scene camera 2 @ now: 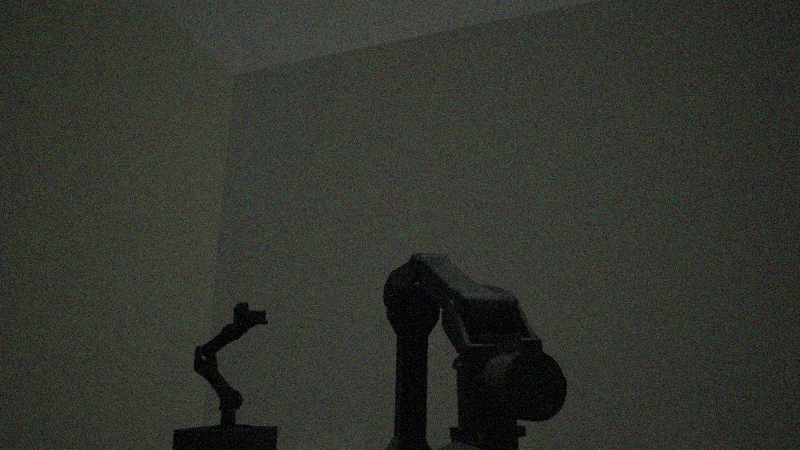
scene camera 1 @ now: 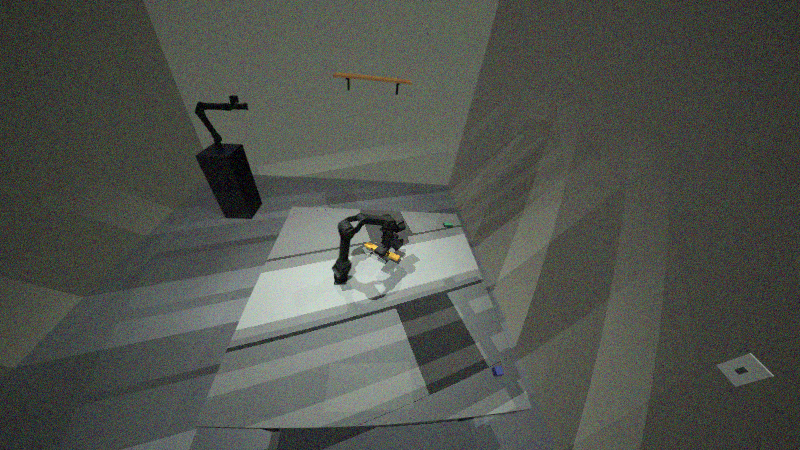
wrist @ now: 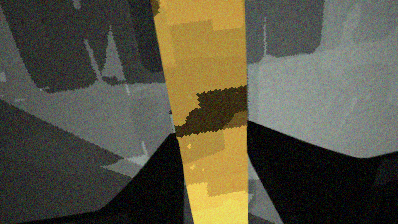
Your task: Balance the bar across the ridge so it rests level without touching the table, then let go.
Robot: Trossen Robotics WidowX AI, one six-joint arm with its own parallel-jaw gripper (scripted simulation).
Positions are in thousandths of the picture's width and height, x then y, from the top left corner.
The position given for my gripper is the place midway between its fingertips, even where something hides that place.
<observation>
In view: my gripper (wrist: 529,600) and a bar (wrist: 514,266).
Scene camera 2 misses the bar: it is out of frame.
</observation>
